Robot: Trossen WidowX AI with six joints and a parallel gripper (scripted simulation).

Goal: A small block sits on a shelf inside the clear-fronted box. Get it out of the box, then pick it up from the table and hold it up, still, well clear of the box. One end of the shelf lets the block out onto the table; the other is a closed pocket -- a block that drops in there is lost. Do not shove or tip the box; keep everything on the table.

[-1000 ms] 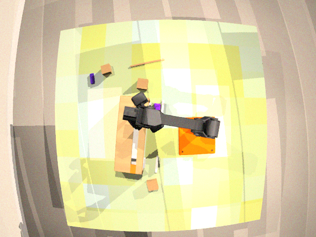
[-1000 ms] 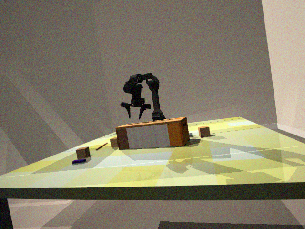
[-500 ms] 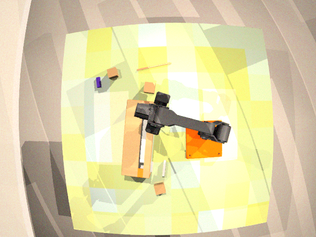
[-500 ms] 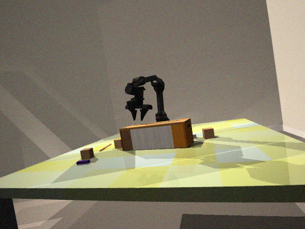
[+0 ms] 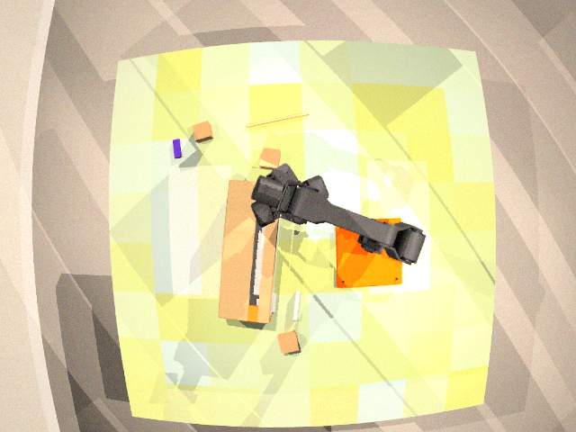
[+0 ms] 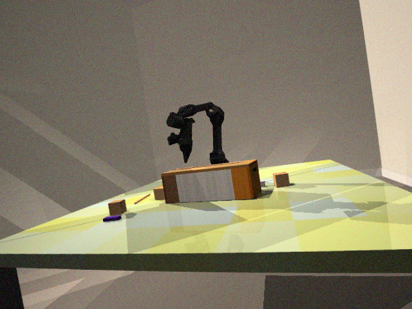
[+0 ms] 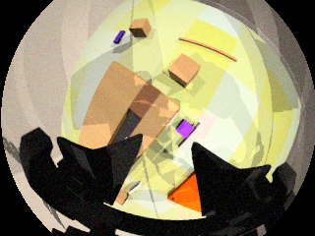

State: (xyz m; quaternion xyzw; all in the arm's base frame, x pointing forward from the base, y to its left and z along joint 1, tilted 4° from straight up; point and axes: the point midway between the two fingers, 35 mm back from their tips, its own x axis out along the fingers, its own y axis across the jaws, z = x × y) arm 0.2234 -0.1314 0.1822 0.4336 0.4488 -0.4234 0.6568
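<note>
Right now my gripper tip is 14 cm above the purple block and 3 cm past it. The rest, counted from my gripper tip: thin stick 25 cm to the right, 15 cm below, 1 cm behind; box 14 cm to the left, 9 cm below, 8 cm ahead.
</note>
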